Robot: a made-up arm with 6 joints. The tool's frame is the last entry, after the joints.
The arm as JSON. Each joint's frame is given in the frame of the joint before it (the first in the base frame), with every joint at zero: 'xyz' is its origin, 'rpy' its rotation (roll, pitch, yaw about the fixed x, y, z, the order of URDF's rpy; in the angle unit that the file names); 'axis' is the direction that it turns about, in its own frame. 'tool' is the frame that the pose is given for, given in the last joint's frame.
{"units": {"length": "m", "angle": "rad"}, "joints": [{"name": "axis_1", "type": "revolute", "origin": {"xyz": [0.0, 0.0, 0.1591], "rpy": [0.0, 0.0, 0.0]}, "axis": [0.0, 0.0, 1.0]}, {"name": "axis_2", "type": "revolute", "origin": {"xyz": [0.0, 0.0, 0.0], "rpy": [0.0, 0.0, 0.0]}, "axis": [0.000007, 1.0, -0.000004]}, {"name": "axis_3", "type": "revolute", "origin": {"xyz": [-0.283, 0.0, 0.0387], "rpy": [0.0, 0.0, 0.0]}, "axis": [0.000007, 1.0, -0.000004]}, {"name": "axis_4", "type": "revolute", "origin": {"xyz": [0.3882, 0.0, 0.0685], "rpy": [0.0, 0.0, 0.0]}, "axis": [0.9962, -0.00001, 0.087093]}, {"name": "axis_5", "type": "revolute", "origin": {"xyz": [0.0, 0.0, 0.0], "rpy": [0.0, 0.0, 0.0]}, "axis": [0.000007, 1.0, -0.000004]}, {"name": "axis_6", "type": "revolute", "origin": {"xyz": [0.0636, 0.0, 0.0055], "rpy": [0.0, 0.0, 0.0]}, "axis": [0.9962, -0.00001, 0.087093]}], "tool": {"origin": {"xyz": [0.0, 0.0, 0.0], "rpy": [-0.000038, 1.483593, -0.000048]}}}
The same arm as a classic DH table. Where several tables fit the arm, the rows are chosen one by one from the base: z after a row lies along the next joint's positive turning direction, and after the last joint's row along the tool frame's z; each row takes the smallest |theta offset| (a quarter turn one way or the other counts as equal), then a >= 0, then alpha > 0; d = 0 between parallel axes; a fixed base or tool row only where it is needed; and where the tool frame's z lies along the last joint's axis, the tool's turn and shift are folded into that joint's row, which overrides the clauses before.
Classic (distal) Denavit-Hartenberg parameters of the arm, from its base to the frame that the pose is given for. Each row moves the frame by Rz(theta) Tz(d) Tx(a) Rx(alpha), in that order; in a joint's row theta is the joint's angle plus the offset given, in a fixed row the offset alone. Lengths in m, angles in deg.
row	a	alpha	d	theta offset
axis_1	0	-90	0.1591	0
axis_2	-0.2856	0	0	7.79
axis_3	-0.0344	90	0	77.22
axis_4	0	-90	0.3927	0
axis_5	0.0001	90	0	0
axis_6	0	0	0.0638	0

